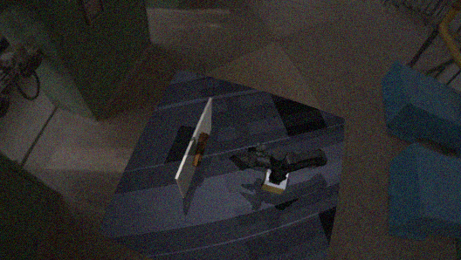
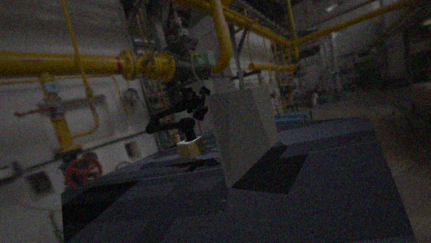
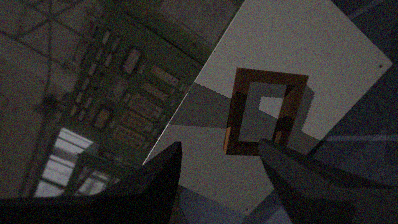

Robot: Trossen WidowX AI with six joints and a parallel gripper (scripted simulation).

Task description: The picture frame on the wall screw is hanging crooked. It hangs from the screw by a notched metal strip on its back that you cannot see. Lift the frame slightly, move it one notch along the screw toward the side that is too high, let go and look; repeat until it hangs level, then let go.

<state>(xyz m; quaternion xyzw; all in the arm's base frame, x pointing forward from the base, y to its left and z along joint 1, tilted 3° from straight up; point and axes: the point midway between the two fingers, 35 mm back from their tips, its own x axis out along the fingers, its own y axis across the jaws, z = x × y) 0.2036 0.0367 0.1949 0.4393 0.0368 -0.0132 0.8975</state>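
Now: the picture frame 190 mm ahead of my gripper tip, 20 mm to the right of it and 120 mm below it. The rest, counted from my gripper tip: wall panel 200 mm ahead, 10 mm to the right, 140 mm below.
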